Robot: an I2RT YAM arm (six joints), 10 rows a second.
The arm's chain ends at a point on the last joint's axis. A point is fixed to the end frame.
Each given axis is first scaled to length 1.
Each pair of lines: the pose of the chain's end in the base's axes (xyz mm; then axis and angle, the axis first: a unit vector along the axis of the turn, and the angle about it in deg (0 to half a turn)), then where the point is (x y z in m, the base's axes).
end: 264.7 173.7 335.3 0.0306 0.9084 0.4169 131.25
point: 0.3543 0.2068 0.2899
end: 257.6 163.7 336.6 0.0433 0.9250 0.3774 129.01
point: 0.3496 0.1882 0.2906
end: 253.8 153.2 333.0 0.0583 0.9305 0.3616 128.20
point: 0.3466 0.1733 0.2865
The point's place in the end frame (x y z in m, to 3 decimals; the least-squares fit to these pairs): -0.017 -0.030 0.100
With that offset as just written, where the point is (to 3 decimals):
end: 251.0 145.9 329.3 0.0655 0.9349 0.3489 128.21
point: 0.344 0.163 0.282
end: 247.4 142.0 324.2 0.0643 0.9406 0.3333 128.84
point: 0.340 0.158 0.275
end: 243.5 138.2 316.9 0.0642 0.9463 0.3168 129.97
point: 0.334 0.152 0.265
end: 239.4 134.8 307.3 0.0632 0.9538 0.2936 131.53
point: 0.329 0.146 0.252
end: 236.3 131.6 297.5 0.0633 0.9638 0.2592 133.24
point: 0.323 0.138 0.238
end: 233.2 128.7 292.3 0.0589 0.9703 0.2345 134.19
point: 0.319 0.132 0.231
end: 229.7 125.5 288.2 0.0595 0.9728 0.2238 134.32
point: 0.315 0.127 0.226
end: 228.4 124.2 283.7 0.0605 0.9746 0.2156 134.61
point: 0.313 0.124 0.221
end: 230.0 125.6 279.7 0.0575 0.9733 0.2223 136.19
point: 0.313 0.127 0.215
